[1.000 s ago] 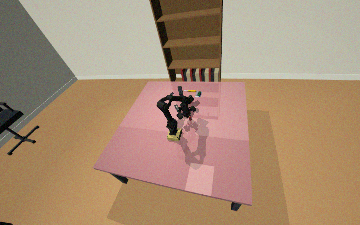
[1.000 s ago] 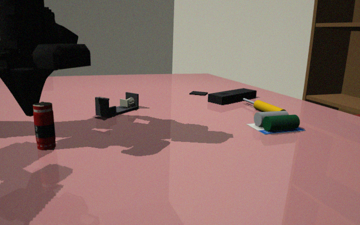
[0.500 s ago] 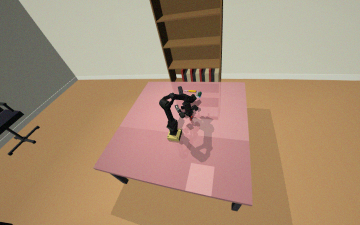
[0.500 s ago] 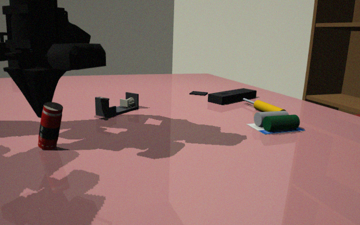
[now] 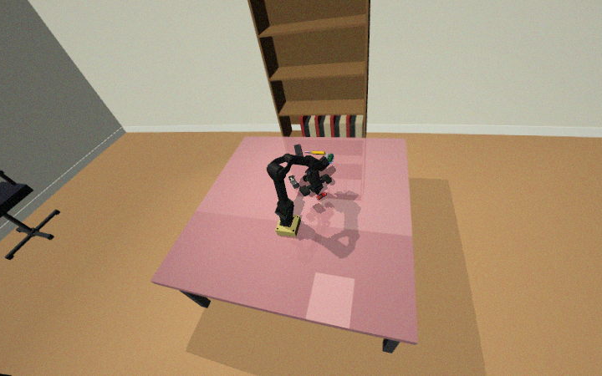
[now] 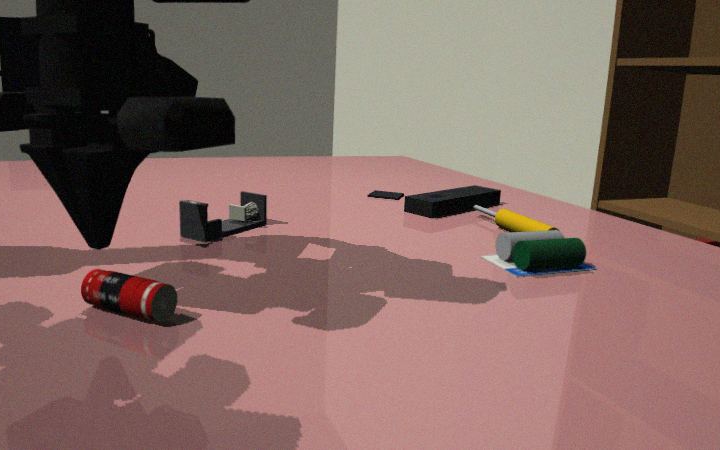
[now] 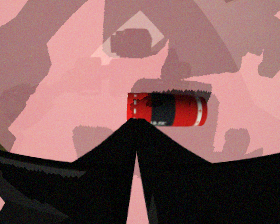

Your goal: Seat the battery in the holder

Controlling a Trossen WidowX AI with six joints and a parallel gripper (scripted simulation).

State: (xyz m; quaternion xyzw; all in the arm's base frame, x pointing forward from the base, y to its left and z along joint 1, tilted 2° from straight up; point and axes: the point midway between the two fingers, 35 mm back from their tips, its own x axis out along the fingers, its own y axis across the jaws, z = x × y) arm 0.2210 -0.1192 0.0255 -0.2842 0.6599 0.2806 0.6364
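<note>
My gripper tip is 20 mm short of the battery, 20 mm to the left of it and 30 mm above it. Round my gripper tip: yellow-handled screwdriver: 420 mm ahead, 140 mm to the left, 30 mm below; black battery door: 360 mm ahead, 340 mm to the left, 40 mm below; black remote: 420 mm ahead, 250 mm to the left, 30 mm below.
</note>
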